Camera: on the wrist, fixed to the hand. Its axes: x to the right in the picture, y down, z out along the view.
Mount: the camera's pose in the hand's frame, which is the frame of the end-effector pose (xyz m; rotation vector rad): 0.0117 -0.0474 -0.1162 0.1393 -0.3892 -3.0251
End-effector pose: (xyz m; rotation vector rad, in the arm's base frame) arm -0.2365 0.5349 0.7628 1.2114 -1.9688 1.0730
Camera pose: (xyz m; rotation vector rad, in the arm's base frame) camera -0.1907 0.6174 0.8464 2.1696 1.0595 -0.7861
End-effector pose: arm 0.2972 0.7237 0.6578 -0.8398 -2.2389 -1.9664
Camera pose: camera 0.2311 0.6176 0.6417 -1.3857 0.7380 -0.0374
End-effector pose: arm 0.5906 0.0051 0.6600 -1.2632 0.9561 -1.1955
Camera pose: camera 0.4731 -0.0232 0.6957 1.1693 1.5241 1.3005
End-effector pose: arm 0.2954 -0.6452 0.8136 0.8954 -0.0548 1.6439
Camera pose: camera 0.2760 -0.5646 0.7186 0.3499 0.7488 -1.3413
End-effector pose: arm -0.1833 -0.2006 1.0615 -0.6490 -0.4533 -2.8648
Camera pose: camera -0.2501 -0.1954 0.9548 -0.0454 0.5614 0.1858
